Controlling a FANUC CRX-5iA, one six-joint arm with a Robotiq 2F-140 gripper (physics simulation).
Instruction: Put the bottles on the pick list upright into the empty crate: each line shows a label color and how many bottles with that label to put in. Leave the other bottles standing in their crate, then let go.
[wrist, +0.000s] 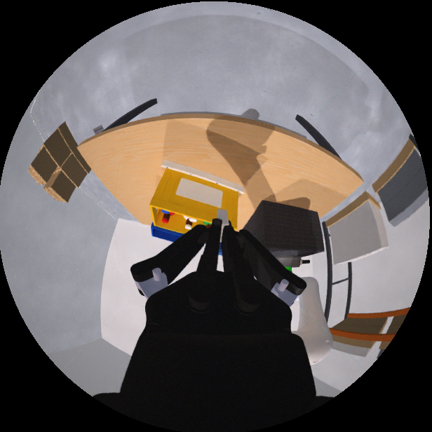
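Observation:
The yellow crate (165, 194) stands on the table, with a pale panel on its side. Inside it show parts of bottles: one with red and blue on it (165, 218) and a white and dark one (189, 223), with a bit of green near the fingers. The blue crate (167, 234) shows in part behind the yellow one; its inside is hidden. My gripper (220, 216) is shut and empty, with its tips in front of the yellow crate's right part in this view. The label colors and the pick list's text cannot be read.
A thin white strip (202, 176) lies along the yellow crate's far side. A large black box (289, 227) stands to the right, with a whitish robot part (314, 320) below it. The wooden table (190, 137) ends in a curved edge. Cardboard boxes (60, 162) stand at the left.

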